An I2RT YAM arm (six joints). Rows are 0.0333 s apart.
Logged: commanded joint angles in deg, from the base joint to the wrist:
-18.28 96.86 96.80 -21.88 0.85 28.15
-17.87 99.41 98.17 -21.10 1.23 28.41
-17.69 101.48 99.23 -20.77 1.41 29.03
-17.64 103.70 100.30 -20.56 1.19 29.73
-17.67 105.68 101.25 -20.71 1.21 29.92
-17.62 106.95 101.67 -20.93 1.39 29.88
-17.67 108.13 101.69 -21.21 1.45 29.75
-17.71 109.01 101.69 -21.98 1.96 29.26
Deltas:
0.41 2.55 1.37 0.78 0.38 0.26
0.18 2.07 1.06 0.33 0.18 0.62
0.05 2.22 1.07 0.21 -0.22 0.70
-0.03 1.98 0.95 -0.15 0.02 0.19
0.05 1.27 0.42 -0.22 0.18 -0.04
-0.05 1.18 0.02 -0.28 0.06 -0.13
-0.04 0.88 0.00 -0.77 0.51 -0.49

